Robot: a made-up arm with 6 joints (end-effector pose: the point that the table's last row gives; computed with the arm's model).
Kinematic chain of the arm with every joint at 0, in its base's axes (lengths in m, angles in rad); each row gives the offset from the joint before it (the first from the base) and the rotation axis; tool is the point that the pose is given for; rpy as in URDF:
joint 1: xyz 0.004 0 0.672 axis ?
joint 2: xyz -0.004 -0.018 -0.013 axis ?
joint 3: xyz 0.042 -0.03 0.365 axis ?
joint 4: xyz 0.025 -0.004 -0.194 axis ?
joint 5: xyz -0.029 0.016 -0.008 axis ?
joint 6: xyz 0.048 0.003 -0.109 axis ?
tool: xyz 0.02 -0.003 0 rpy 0.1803 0.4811 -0.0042
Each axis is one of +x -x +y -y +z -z.
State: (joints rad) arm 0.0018 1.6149 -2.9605 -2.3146 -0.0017 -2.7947
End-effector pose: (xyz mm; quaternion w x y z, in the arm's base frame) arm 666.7 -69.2 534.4 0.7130 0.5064 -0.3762 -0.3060
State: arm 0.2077 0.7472 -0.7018 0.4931 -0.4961 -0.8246
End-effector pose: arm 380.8 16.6 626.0 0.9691 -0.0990 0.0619 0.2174
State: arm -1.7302 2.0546 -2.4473 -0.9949 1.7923 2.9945
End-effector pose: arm -204.3 -285.8 236.5 0.3175 0.5383 -0.0516 0.7789
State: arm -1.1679 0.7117 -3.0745 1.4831 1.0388 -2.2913
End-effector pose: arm 224.1 -376.4 1150.2 0.6285 -0.5733 -0.4439 0.2815
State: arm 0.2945 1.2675 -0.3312 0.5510 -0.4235 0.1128
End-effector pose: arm 213.7 -20.8 486.7 0.8828 -0.1014 0.4058 -0.2137
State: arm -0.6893 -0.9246 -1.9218 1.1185 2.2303 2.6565
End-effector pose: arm -106.4 185.4 1057.1 0.2617 0.5977 0.1225 -0.7478
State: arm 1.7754 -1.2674 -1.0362 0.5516 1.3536 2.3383
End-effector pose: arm 2.6 -97.1 919.7 0.6824 0.3616 0.6147 -0.1606
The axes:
joint 1: +z
joint 2: +y
joint 3: +y
joint 4: -z
joint 5: +y
joint 6: -z

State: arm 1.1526 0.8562 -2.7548 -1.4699 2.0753 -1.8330
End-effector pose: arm 379.2 367.0 900.3 0.3196 -0.6852 0.3852 0.5291
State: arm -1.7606 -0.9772 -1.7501 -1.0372 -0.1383 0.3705
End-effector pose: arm 38.5 198.5 1190.8 0.3343 -0.8540 -0.3269 -0.2282
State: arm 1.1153 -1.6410 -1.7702 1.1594 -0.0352 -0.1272
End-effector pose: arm -145.0 -495.2 956.9 0.1016 -0.8464 0.4695 -0.2300
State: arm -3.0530 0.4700 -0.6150 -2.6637 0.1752 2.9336
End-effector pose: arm -280.6 52.3 659.6 0.1019 -0.0754 0.0996 0.9869
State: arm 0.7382 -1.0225 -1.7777 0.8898 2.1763 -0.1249
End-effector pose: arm -178.2 -54.9 1049.8 0.6468 0.2237 0.0387 0.7281
